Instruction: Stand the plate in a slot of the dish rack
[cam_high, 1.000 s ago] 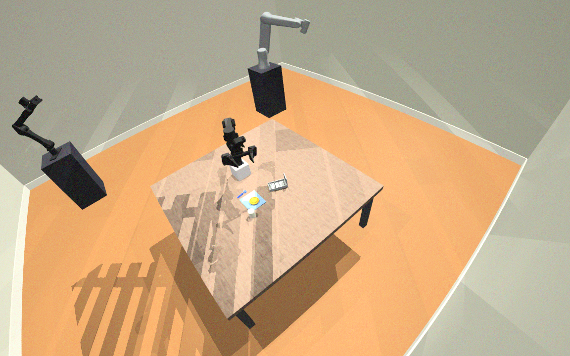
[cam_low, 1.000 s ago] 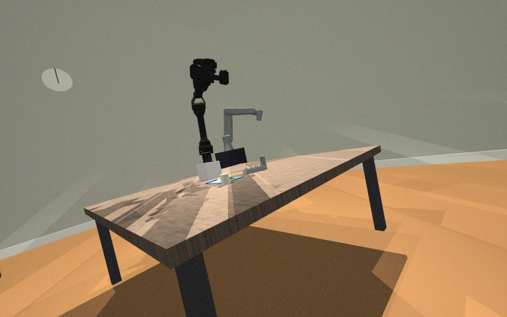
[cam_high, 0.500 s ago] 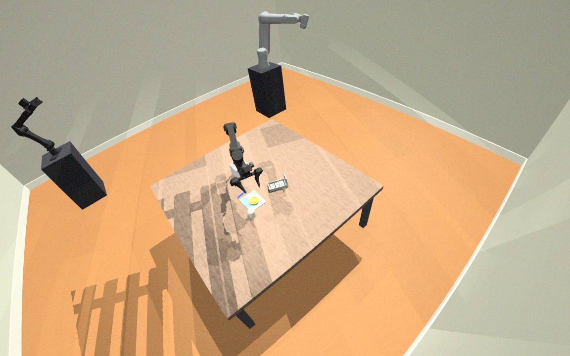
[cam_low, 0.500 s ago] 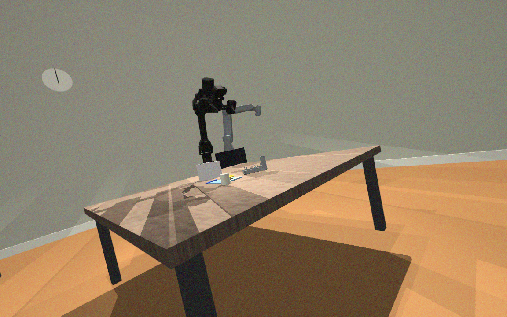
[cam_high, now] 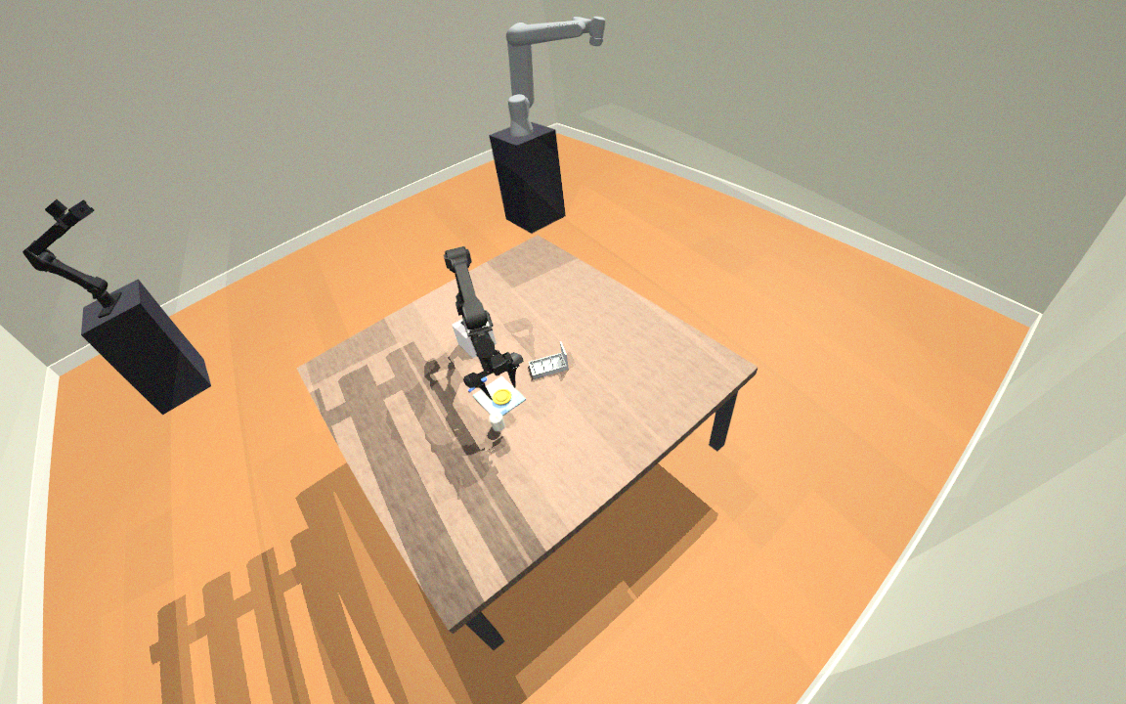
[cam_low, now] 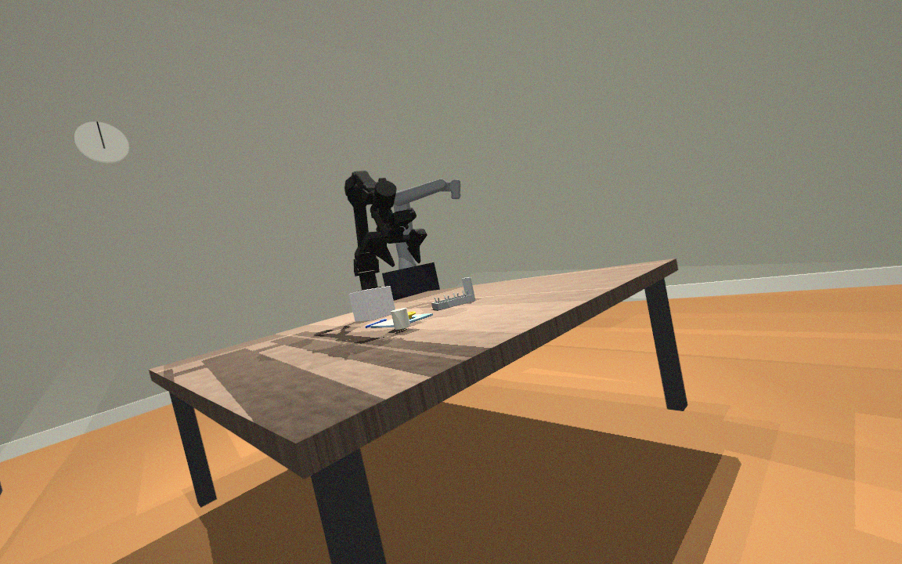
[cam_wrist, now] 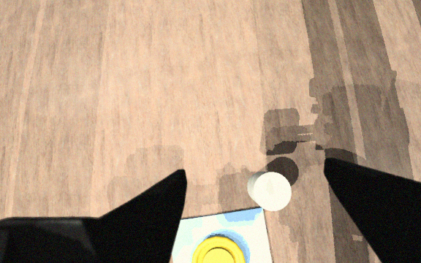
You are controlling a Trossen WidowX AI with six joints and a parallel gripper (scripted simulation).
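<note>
The yellow plate is 110 mm behind my gripper tip, 40 mm to the left of it and 150 mm below it. The rest, counted from my gripper tip: grey dish rack: 120 mm behind, 250 mm to the left, 140 mm below; then white cup: 30 mm behind, 40 mm to the right, 140 mm below; then light blue mat: 130 mm behind, 40 mm to the left, 160 mm below.
</note>
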